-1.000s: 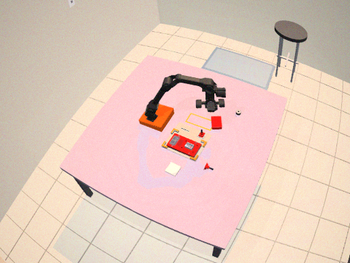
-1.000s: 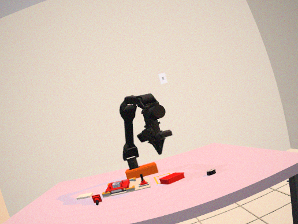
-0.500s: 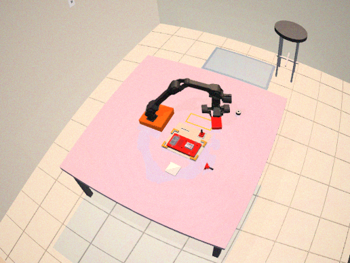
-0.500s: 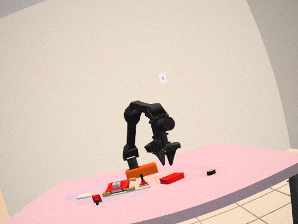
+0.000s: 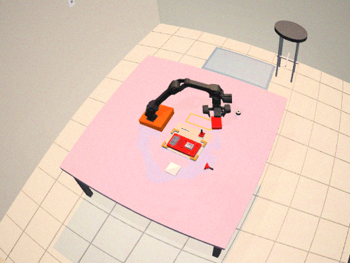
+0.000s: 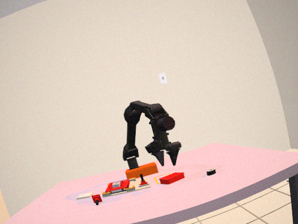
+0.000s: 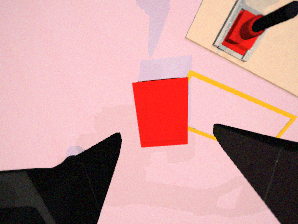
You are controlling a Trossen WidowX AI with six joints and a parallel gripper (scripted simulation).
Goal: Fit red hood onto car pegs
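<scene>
Right now the red hood is 60 mm below my gripper tip. From my gripper tip the other things lie so: white tile: 60 mm behind, 450 mm to the right, 70 mm below; then black ring: 90 mm ahead, 170 mm to the left, 60 mm below.
</scene>
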